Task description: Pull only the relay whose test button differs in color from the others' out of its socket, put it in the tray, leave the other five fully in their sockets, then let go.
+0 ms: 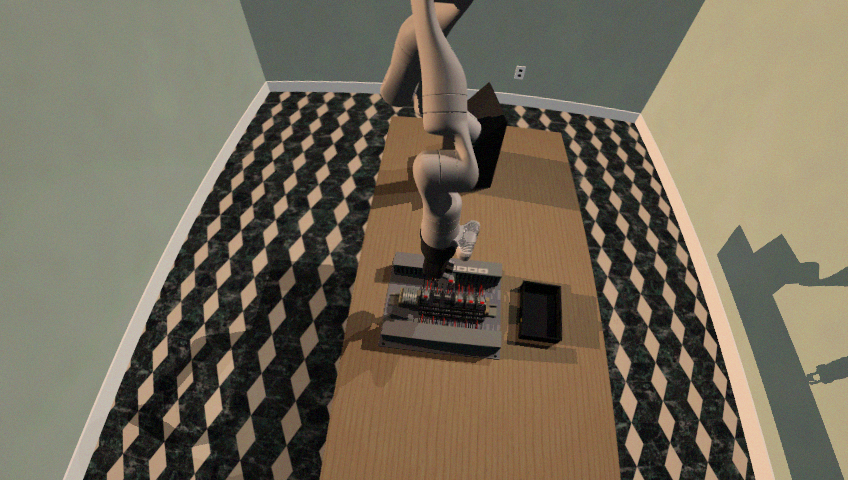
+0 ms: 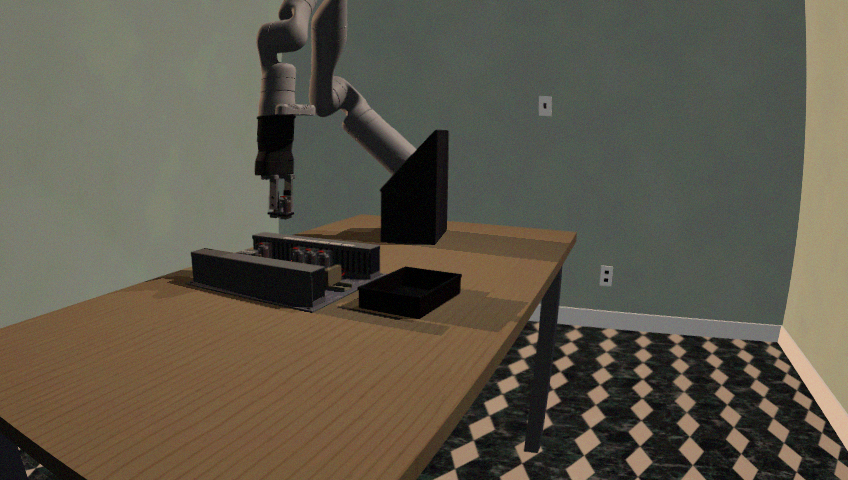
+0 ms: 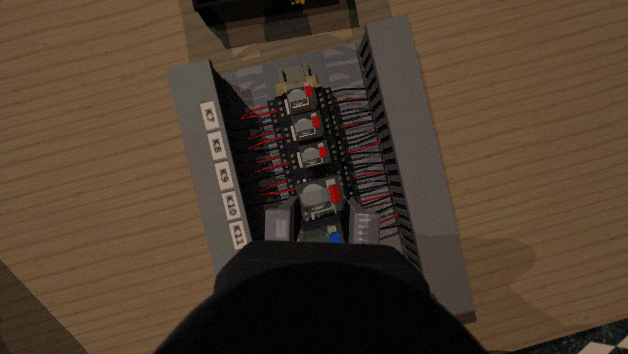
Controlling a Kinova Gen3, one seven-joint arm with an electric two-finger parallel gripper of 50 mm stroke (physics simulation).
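Places are measured from the arm's base along level axes (x ahead, y left, z up), in millimetres.
Where they show: gripper, fingertip midpoint: [image 1: 445,281] [image 2: 281,208] [image 3: 321,212]; arm's base, link origin: [image 1: 470,133] [image 2: 406,164].
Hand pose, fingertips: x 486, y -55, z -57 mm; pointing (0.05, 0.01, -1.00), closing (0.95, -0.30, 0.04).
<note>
Things, the pixels of their centre, and the offset from my fingertips.
- clear relay with a red test button, body centre: [image 3: 319,194] [image 2: 285,207] [image 1: 450,281] 2 mm ahead, 13 mm left, 4 mm up
- relay with a blue test button, body centre: [image 3: 322,236] [image 2: 275,206] 3 mm back, 16 mm right, 4 mm up
- red-button relay, body centre: [image 2: 263,253] [image 1: 425,297] 6 mm ahead, 44 mm right, 91 mm down
- black tray, body centre: [image 2: 411,290] [image 1: 540,311] 15 mm ahead, 278 mm left, 121 mm down
- tan end block, body centre: [image 3: 297,88] [image 2: 332,275] 13 mm ahead, 124 mm left, 113 mm down
My gripper [image 1: 440,283] [image 2: 280,212] [image 3: 321,212] is shut on two relays at once, held up above the socket row. One is a clear relay with a red test button [image 2: 285,205] [image 3: 316,196]; the other is a relay with a blue test button [image 3: 314,234], partly hidden by the gripper body. Three red-button relays [image 3: 300,98] [image 3: 306,127] [image 3: 312,155] sit in the sockets beside labels K7, K8 and K9. Another red-button relay [image 1: 426,297] [image 2: 262,249] sits at the row's left end, with a gap between. The black tray [image 1: 559,310] [image 2: 389,301] stands right of the panel.
Two grey wire ducts [image 1: 440,337] [image 2: 255,276] [image 3: 420,150] flank the row as raised walls, with red and black wires between. A tan end block [image 2: 333,275] stands at the tray end of the row. The arm's black mount [image 2: 416,196] stands at the table's back.
</note>
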